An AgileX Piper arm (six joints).
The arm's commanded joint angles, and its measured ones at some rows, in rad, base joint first. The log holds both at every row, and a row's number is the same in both.
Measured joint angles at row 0: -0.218 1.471 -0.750 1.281 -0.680 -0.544
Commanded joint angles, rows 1 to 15: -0.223 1.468 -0.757 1.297 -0.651 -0.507; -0.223 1.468 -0.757 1.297 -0.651 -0.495; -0.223 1.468 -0.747 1.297 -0.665 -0.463; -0.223 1.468 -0.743 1.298 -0.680 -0.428; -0.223 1.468 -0.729 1.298 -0.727 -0.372; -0.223 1.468 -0.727 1.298 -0.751 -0.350; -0.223 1.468 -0.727 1.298 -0.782 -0.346; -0.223 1.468 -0.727 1.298 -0.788 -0.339; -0.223 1.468 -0.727 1.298 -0.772 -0.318; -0.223 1.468 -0.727 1.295 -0.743 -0.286; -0.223 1.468 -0.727 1.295 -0.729 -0.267; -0.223 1.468 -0.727 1.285 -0.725 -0.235; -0.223 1.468 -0.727 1.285 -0.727 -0.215; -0.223 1.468 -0.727 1.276 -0.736 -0.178; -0.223 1.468 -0.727 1.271 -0.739 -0.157
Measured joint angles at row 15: -0.219 1.473 -0.727 1.306 -0.716 -0.227
